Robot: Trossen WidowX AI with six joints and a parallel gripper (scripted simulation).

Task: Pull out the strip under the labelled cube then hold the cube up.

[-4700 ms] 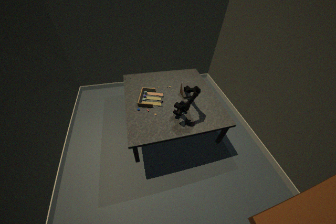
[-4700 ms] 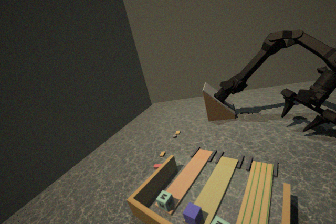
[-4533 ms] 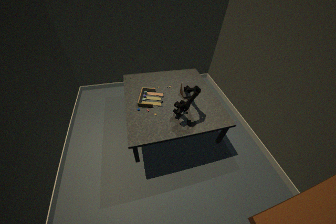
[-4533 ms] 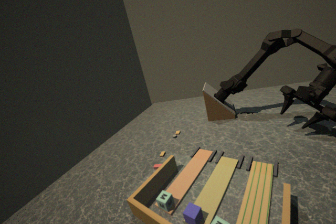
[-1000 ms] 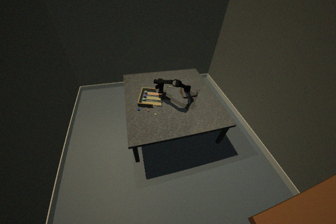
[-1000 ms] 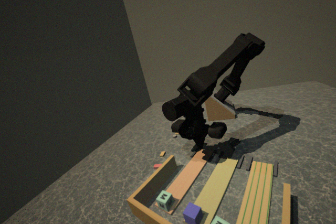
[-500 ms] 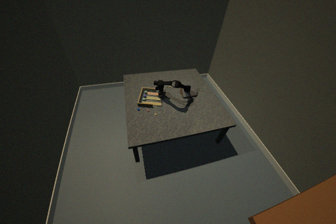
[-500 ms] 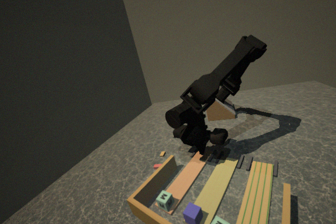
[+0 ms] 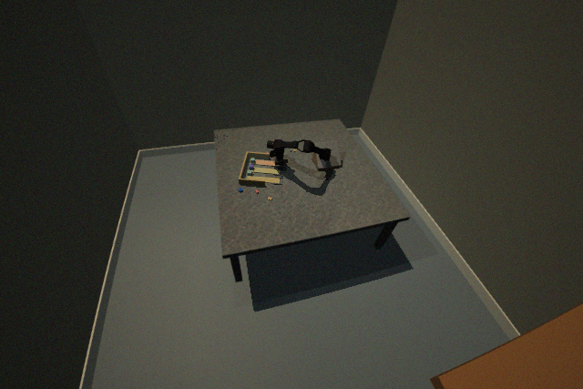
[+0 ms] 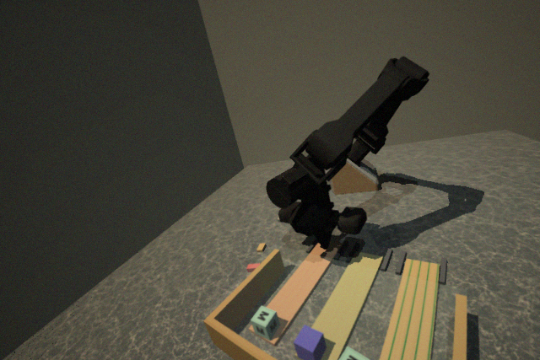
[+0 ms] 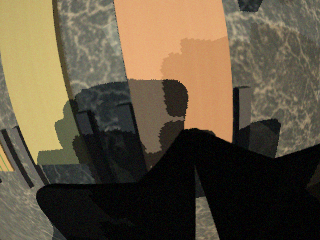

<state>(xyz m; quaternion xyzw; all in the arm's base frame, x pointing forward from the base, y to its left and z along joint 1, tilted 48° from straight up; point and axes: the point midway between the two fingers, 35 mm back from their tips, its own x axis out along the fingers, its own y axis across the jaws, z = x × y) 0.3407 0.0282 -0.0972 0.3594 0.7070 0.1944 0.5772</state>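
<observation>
Right now the strip is 10 cm ahead of my gripper tip and 3 cm to the right of it.
</observation>
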